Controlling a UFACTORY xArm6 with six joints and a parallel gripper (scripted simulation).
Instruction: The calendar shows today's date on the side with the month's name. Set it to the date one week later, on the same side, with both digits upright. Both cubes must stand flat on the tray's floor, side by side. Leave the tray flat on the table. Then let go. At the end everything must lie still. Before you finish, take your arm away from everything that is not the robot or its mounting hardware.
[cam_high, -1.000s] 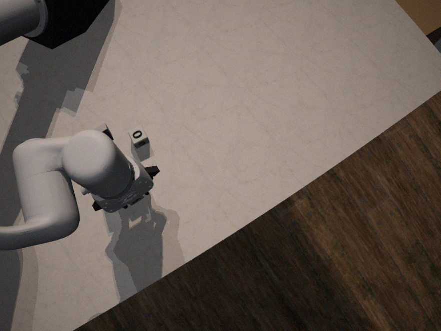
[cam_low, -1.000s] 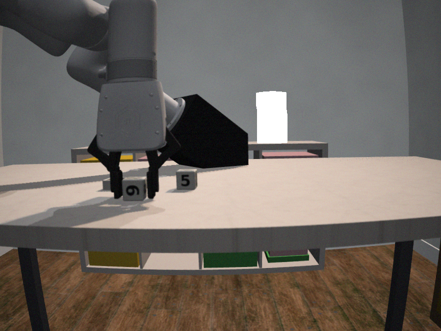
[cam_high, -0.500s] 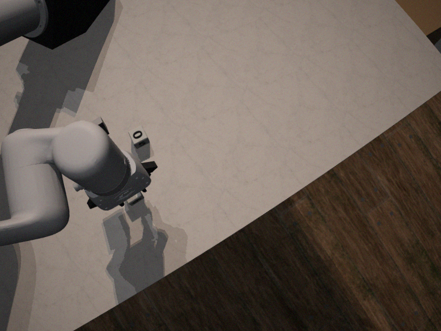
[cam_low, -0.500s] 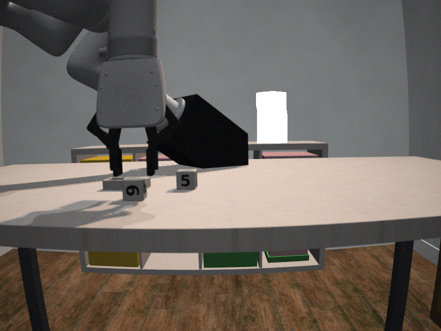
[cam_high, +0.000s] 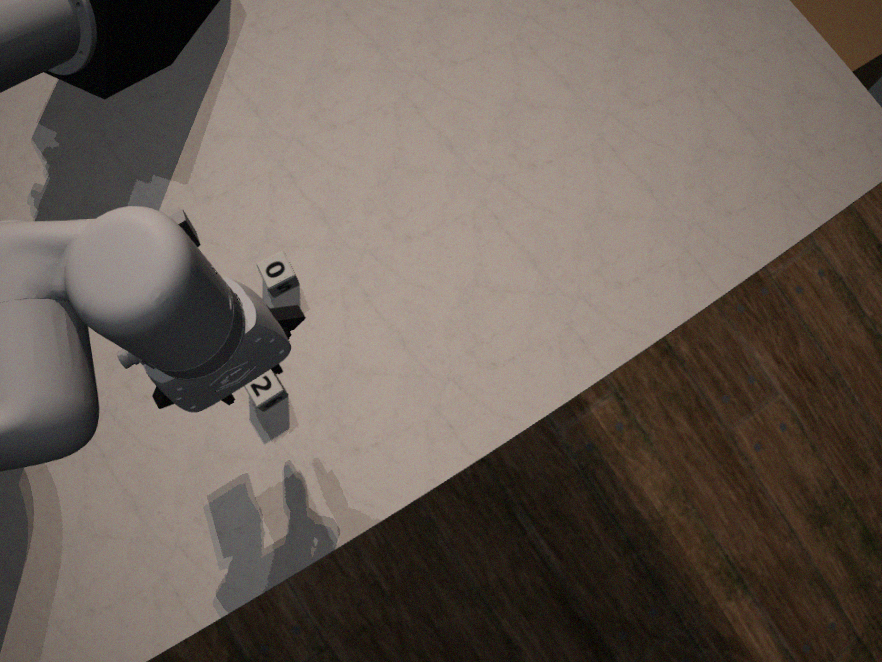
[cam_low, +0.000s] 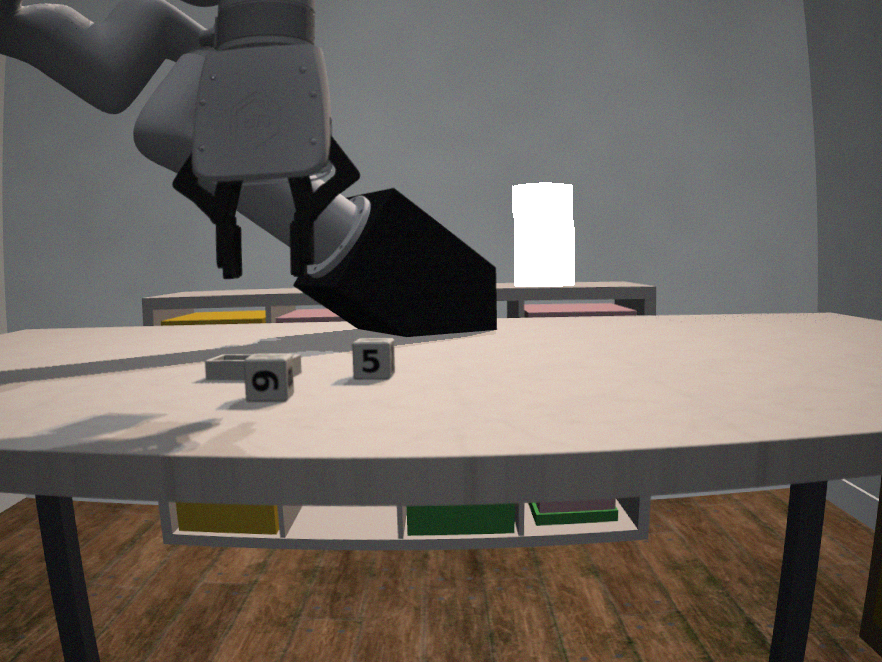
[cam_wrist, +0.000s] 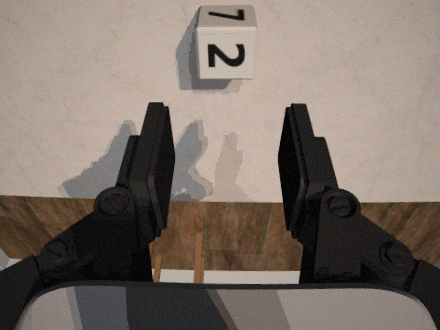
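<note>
Now: hand 90 mm above the white cube. Round my hand: grey tray: 120 mm behind, 10 mm to the right, 100 mm below.
</note>
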